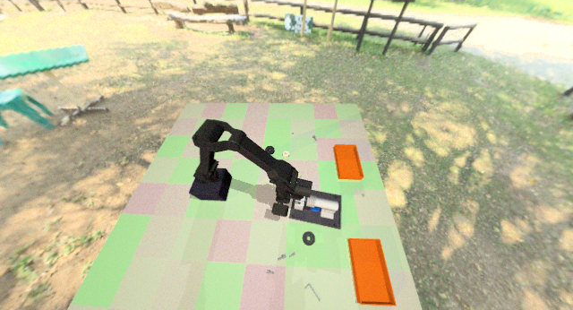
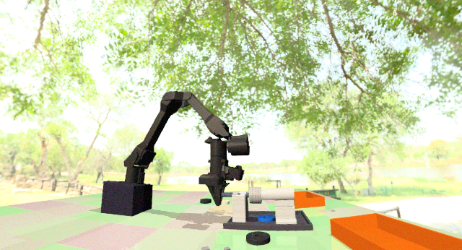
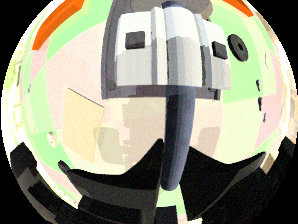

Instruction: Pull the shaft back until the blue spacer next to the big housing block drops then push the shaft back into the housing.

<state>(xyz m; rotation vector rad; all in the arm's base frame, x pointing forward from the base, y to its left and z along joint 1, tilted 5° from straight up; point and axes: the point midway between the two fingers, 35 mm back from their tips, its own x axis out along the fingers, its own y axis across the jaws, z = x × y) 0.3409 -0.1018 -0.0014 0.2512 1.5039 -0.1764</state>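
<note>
The shaft lies 60 mm ahead of my gripper tip, 30 mm above it and 20 mm to the right of it. From my gripper tip the other things lie so: pale ring 260 mm to the left, 40 mm below, 20 mm ahead; blue spacer 140 mm ahead, 40 mm to the right, 40 mm below.
</note>
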